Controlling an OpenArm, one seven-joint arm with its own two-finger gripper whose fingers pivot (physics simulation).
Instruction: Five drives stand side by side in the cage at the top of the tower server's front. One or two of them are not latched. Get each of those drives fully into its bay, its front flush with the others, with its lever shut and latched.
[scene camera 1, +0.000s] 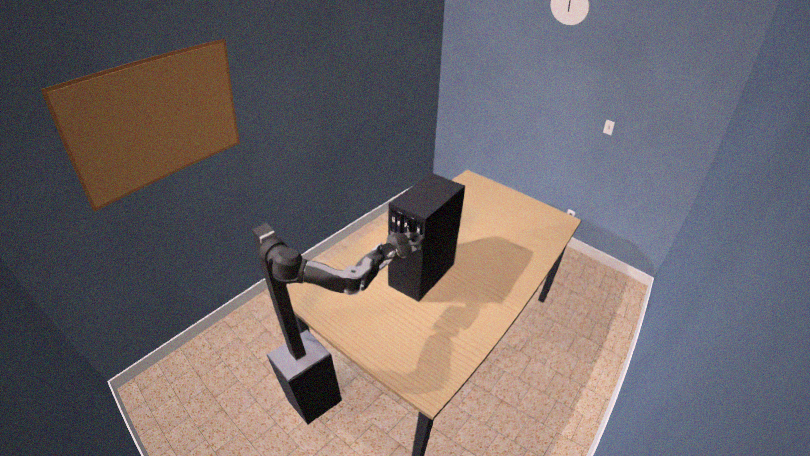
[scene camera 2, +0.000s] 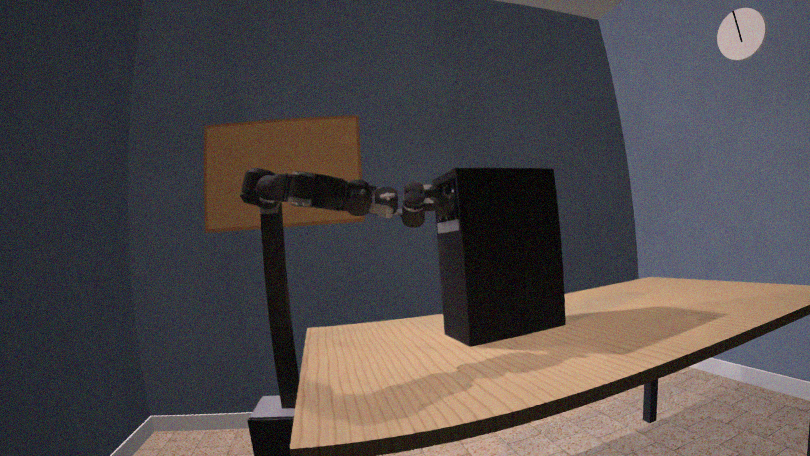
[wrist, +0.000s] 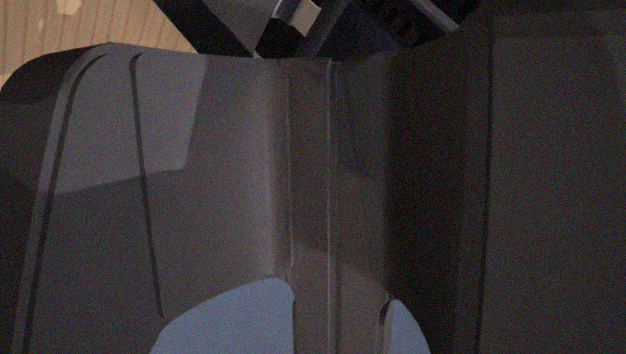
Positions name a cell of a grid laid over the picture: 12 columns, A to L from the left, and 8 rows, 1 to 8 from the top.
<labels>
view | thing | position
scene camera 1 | box-shaped base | E7
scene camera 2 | my gripper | G4
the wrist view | my gripper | G5
</labels>
